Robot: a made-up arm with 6 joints. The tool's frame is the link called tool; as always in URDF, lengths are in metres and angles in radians. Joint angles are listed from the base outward.
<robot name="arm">
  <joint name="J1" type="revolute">
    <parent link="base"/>
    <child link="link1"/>
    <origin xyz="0 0 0.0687" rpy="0 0 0"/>
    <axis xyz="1 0 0"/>
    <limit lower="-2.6" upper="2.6"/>
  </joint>
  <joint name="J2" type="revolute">
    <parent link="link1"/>
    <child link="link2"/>
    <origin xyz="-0.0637 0.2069 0.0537" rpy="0 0 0"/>
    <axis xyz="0 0 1"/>
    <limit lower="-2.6" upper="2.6"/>
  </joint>
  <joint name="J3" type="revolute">
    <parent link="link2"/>
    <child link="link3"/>
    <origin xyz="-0.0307 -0.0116 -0.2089" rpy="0 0 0"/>
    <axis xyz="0 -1 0"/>
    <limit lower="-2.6" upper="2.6"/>
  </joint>
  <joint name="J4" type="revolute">
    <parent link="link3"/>
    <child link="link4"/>
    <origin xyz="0.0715 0.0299 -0.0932" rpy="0 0 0"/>
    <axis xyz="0 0 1"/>
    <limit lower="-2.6" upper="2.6"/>
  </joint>
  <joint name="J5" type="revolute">
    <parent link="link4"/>
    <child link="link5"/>
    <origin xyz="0.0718 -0.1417 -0.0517" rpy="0 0 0"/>
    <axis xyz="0 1 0"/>
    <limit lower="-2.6" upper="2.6"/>
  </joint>
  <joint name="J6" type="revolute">
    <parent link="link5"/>
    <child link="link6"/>
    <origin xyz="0.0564 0.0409 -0.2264" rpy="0 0 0"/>
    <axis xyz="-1 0 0"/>
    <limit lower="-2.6" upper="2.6"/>
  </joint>
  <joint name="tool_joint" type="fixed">
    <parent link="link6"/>
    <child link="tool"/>
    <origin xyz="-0.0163 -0.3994 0.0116" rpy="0 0 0"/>
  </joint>
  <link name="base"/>
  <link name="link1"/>
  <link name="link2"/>
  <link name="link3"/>
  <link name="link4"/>
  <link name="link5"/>
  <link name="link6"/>
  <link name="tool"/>
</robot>
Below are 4 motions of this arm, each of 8 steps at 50 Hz.
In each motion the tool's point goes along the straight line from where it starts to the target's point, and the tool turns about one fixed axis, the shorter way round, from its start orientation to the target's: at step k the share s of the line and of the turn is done. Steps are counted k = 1, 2, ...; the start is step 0. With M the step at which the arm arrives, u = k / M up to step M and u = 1 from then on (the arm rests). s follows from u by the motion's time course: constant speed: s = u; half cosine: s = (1 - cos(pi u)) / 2; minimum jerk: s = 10 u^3 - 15 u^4 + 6 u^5.
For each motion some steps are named. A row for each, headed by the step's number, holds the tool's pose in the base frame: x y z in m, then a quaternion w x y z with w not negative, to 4 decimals.
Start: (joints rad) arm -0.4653 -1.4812 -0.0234 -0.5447 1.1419 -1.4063
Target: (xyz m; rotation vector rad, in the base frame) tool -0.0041 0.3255 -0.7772 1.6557 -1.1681 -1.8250
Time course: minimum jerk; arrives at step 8
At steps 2, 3, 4, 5, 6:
2: 0.0050 0.3452 -0.7608 0.1846 0.6102 -0.3997 -0.6587
3: 0.0033 0.3414 -0.7639 0.1886 0.6071 -0.4035 -0.6580
4: 0.0010 0.3365 -0.7680 0.1940 0.6032 -0.4084 -0.6571
5: -0.0013 0.3315 -0.7722 0.1993 0.5991 -0.4133 -0.6561
6: -0.0030 0.3278 -0.7753 0.2034 0.5960 -0.4170 -0.6554

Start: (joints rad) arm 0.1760 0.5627 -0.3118 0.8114 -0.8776 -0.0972
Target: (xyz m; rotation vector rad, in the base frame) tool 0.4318 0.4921 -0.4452 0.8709 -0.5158 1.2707
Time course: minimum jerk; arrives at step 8
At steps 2, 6, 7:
2: 0.4127 0.4754 -0.4670 0.7088 0.3846 -0.2093 0.5530
6: 0.4296 0.4902 -0.4477 0.6903 0.3886 -0.2280 0.5661
7: 0.4315 0.4918 -0.4456 0.6882 0.3890 -0.2301 0.5675

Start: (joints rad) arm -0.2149 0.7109 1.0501 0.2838 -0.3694 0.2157
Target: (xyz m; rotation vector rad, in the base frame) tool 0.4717 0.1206 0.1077 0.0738 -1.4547 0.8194
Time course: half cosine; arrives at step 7
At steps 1, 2, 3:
1: 0.4784 0.1393 0.0711 0.6804 0.0355 -0.6226 0.3850
2: 0.4774 0.1366 0.0764 0.6790 0.0351 -0.6260 0.3819
3: 0.4760 0.1326 0.0841 0.6770 0.0345 -0.6309 0.3774

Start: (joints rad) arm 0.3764 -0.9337 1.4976 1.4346 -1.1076 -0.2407
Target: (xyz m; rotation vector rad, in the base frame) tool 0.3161 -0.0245 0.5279 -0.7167 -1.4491 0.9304
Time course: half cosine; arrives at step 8
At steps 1, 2, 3, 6, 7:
1: 0.3440 0.0113 0.5392 0.5809 -0.2789 -0.6232 0.4431
2: 0.3408 0.0073 0.5380 0.5827 -0.2823 -0.6234 0.4384
3: 0.3361 0.0012 0.5360 0.5853 -0.2873 -0.6236 0.4313
6: 0.3203 -0.0190 0.5296 0.5936 -0.3041 -0.6240 0.4072
7: 0.3172 -0.0231 0.5283 0.5952 -0.3075 -0.6240 0.4023

